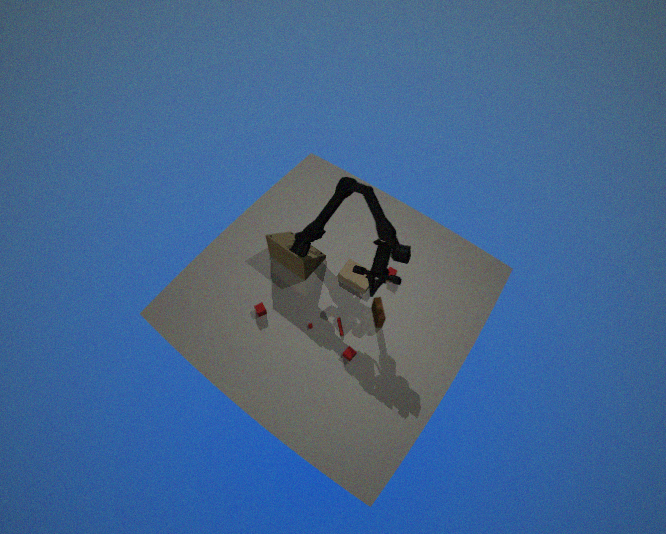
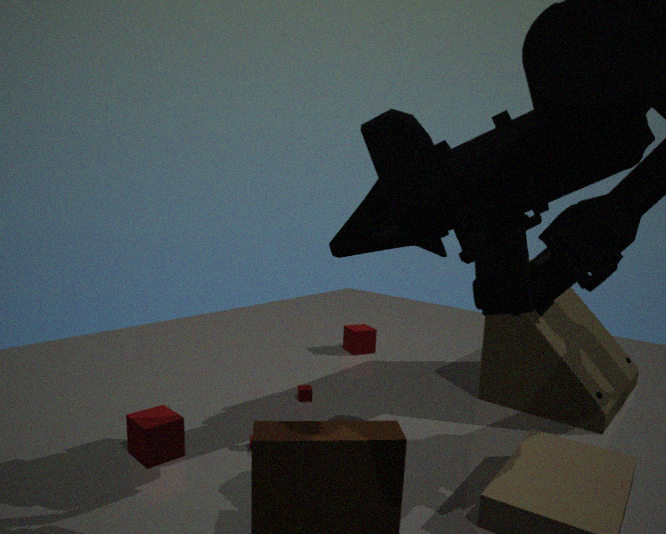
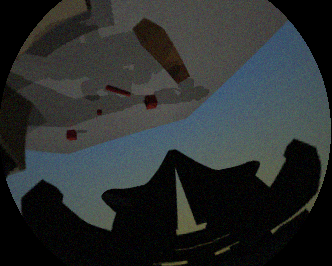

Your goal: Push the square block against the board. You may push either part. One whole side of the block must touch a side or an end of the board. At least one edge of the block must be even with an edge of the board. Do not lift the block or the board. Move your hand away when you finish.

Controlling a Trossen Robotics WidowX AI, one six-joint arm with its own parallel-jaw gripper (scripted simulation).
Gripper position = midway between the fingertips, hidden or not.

The gripper (image 2: 332,250) is shut, with nothing in its grasp.
The gripper is seen too in image 1 (image 1: 371,296) and in image 3 (image 3: 172,152).
